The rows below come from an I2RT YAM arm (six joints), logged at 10 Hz.
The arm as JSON. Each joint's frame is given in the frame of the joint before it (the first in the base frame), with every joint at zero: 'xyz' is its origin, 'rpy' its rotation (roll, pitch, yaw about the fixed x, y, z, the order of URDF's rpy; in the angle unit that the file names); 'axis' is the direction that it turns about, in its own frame. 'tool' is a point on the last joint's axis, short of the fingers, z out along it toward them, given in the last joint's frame.
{
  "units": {
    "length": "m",
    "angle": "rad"
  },
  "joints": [
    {
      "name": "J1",
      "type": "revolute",
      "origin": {
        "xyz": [
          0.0,
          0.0,
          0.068
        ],
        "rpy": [
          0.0,
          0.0,
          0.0
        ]
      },
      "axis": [
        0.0,
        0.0,
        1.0
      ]
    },
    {
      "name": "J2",
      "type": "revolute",
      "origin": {
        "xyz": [
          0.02,
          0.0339,
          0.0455
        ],
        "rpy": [
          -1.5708,
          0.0,
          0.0
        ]
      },
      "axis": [
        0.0,
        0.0,
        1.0
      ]
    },
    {
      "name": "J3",
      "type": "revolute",
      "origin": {
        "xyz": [
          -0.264,
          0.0,
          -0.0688
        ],
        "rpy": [
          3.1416,
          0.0,
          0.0
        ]
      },
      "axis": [
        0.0,
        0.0,
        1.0
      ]
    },
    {
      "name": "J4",
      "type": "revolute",
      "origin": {
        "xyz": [
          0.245,
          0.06,
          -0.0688
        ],
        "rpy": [
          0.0,
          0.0,
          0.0
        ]
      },
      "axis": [
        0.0,
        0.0,
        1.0
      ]
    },
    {
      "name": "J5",
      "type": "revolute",
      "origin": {
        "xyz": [
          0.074,
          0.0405,
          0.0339
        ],
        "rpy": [
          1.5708,
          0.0,
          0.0
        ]
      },
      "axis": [
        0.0,
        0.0,
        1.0
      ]
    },
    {
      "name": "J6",
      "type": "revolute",
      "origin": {
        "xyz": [
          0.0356,
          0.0,
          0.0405
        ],
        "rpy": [
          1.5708,
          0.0,
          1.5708
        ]
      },
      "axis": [
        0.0,
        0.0,
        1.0
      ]
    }
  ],
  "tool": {
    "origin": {
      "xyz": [
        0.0,
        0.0,
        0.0
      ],
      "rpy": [
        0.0,
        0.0,
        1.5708
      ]
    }
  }
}
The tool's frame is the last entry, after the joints.
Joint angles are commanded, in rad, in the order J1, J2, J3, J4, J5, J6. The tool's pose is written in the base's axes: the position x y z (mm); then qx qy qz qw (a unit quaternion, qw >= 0). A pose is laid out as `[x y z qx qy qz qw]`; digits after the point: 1 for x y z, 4 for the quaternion.
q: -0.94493, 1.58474, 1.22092, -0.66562, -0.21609, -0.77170
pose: [199.5 -263.0 253.1 0.0542 0.9569 -0.1332 0.2524]
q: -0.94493, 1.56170, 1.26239, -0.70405, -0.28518, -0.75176
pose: [200.0 -259.6 271.4 0.0521 0.9497 -0.1177 0.2856]
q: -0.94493, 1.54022, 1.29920, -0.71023, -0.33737, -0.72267
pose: [200.9 -257.8 289.6 0.0533 0.9388 -0.1151 0.3204]
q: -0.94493, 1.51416, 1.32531, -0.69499, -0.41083, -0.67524
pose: [201.7 -254.7 307.6 0.0559 0.9227 -0.1064 0.3664]
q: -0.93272, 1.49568, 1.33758, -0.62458, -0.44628, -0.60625
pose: [207.0 -253.4 322.6 0.0625 0.9023 -0.1137 0.4111]
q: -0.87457, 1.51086, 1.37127, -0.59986, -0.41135, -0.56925
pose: [225.1 -247.1 330.5 0.0547 0.8977 -0.1210 0.4202]
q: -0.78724, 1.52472, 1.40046, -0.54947, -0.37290, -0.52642
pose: [250.7 -233.2 339.5 0.0355 0.8884 -0.1279 0.4395]
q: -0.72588, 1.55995, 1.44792, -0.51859, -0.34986, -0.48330
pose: [272.9 -225.9 346.4 0.0280 0.8810 -0.1259 0.4552]
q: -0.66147, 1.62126, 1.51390, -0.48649, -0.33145, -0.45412
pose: [301.1 -219.7 350.3 0.0131 0.8743 -0.1214 0.4698]
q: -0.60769, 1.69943, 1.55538, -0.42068, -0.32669, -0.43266
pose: [331.6 -216.7 341.9 -0.0025 0.8680 -0.1128 0.4836]
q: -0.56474, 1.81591, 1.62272, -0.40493, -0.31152, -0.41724
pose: [365.0 -218.3 320.7 -0.0080 0.8763 -0.0968 0.4719]
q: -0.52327, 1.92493, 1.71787, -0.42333, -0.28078, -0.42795
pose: [395.6 -216.9 305.7 -0.0213 0.8847 -0.0945 0.4559]
